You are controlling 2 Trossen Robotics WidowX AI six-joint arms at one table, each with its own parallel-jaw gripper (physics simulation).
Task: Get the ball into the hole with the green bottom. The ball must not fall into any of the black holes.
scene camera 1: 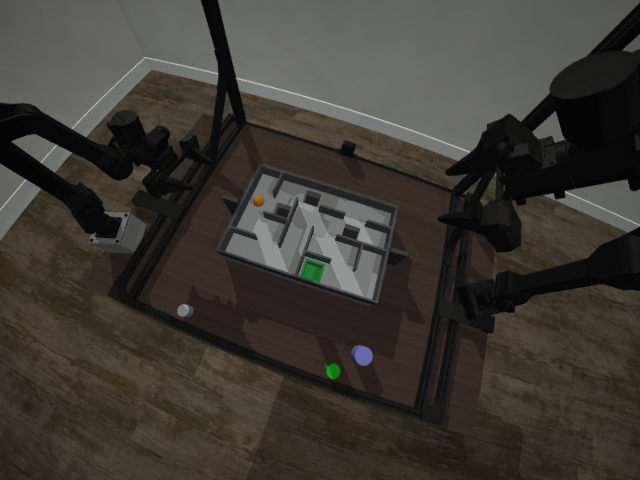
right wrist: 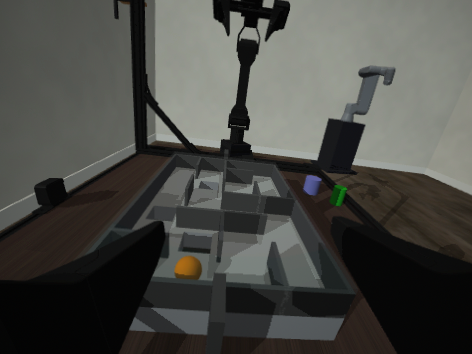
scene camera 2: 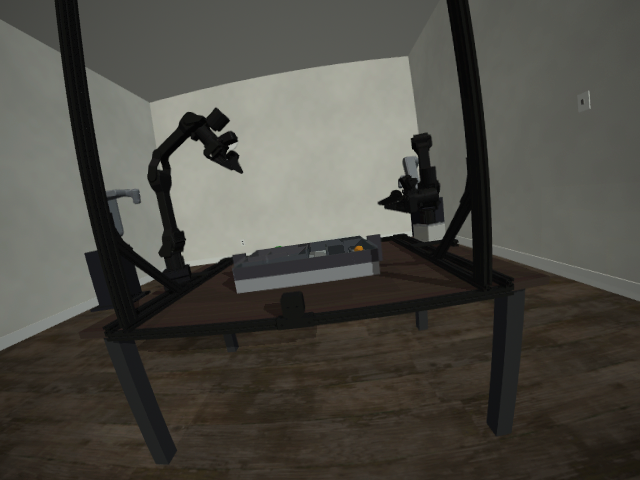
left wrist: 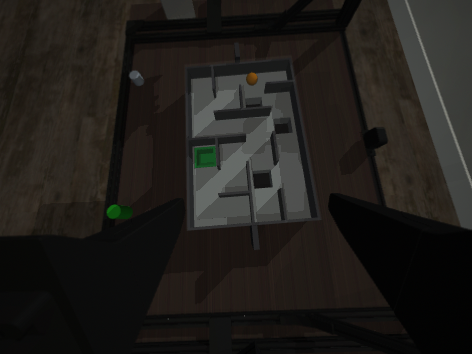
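An orange ball [scene camera 1: 258, 200] [scene camera 2: 358, 248] [left wrist: 252, 79] [right wrist: 188, 269] lies in the grey maze box [scene camera 1: 258, 264] [scene camera 2: 305, 277] [right wrist: 260, 325], near its left end in scene camera 1. Black holes [scene camera 1: 282, 209] [left wrist: 253, 102] lie in the maze floor, one close to the ball. The green-bottomed hole [scene camera 1: 312, 270] [left wrist: 205, 157] is by the long front wall. My left gripper [scene camera 1: 443, 196] [scene camera 2: 241, 172] [left wrist: 255, 202] [right wrist: 247, 37] is open and empty, high above the table. My right gripper [scene camera 1: 201, 174] [scene camera 2: 379, 202] [right wrist: 247, 226] is open and empty, beyond the box's ball end. Both are apart from the box.
Flat handles [scene camera 1: 230, 203] [scene camera 1: 397, 256] stick out from the box's two short ends. A purple cylinder [scene camera 1: 362, 355] [right wrist: 312, 185], a green cylinder [scene camera 1: 332, 370] [left wrist: 119, 212] [right wrist: 338, 195] and a white cylinder [scene camera 1: 184, 310] [left wrist: 136, 78] stand near the table's front edge. Frame posts [scene camera 2: 470, 129] rise at the corners.
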